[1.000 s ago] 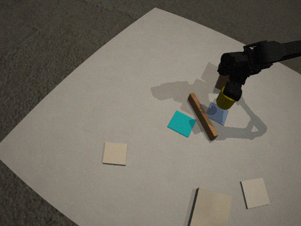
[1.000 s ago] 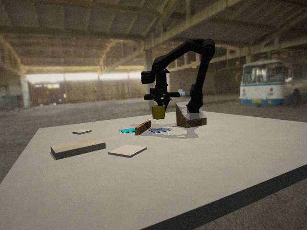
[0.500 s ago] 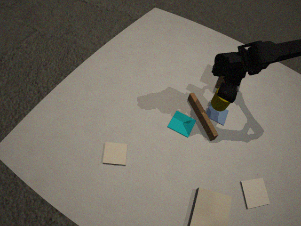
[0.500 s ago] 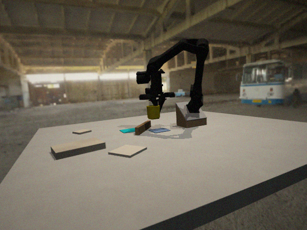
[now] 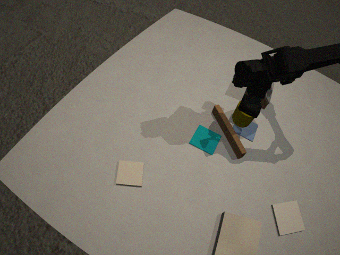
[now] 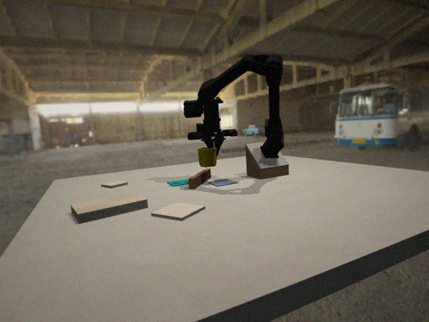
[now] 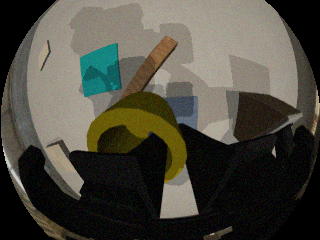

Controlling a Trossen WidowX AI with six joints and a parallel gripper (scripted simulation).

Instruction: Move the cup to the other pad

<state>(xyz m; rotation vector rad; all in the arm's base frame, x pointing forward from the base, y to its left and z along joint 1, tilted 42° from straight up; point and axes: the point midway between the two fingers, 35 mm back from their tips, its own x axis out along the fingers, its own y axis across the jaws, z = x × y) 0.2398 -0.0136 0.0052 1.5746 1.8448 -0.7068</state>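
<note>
Right now the teal pad is 13 cm ahead of my gripper tip, 6 cm to the right of it and 11 cm below it. Also, from my gripper tip: yellow cup (2 cm ahead); then light blue pad (1 cm behind, 4 cm to the left, 11 cm below); then wooden bar (6 cm ahead, 1 cm to the right, 9 cm below).
</note>
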